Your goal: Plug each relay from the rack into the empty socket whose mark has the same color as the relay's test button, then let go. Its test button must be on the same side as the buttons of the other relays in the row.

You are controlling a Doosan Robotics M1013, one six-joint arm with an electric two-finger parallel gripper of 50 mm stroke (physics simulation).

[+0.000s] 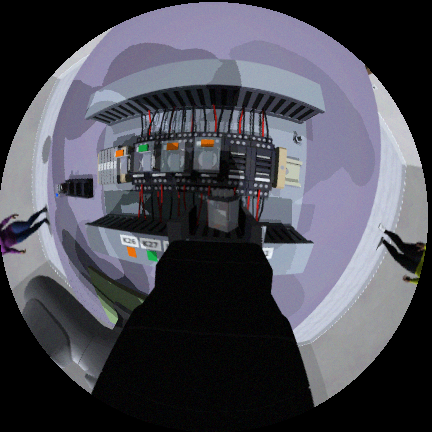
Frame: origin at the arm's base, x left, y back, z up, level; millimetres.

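Seen in the pictures: gripper, between the fingertips: (217,214).
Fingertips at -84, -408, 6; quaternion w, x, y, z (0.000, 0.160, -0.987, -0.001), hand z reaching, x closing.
A point is followed by its place in that frame, as x, y, z.
My gripper (217,214) @(-84, -408, 6) is open at bottom centre, its black fingers apart above the lower wire duct. A loose clear relay (223,212) @(-88, -418, 27) shows between the fingers, over the lower wires; it is not gripped and its button does not show. In the row, relays with a green button (143,148) @(1, -455, 53), an orange button (172,146) @(-26, -463, 53) and another orange button (207,143) @(-54, -473, 53) sit with buttons on the upper side. Right of them are open dark sockets (237,167) @(-86, -466, 15) (262,167) @(-113, -478, 8). The black rack (82,187) @(153, -374, 6) lies at left, with a blue spot (57,194) @(226, -346, 30) at its far end. An orange mark (132,251) @(-4, -342, 46) and a green mark (152,255) @(-30, -350, 46) show; other marks are hidden.
An upper wire duct (210,72) @(-27, -551, 46) and a lower wire duct (110,240) @(32, -341, 46) border the row, with red and black wires between. Grey terminal blocks (106,165) @(68, -427, 29) stand left, a beige end clamp (281,167) @(-129, -485, 24) right. The grey arm (45,320) shows at lower left.
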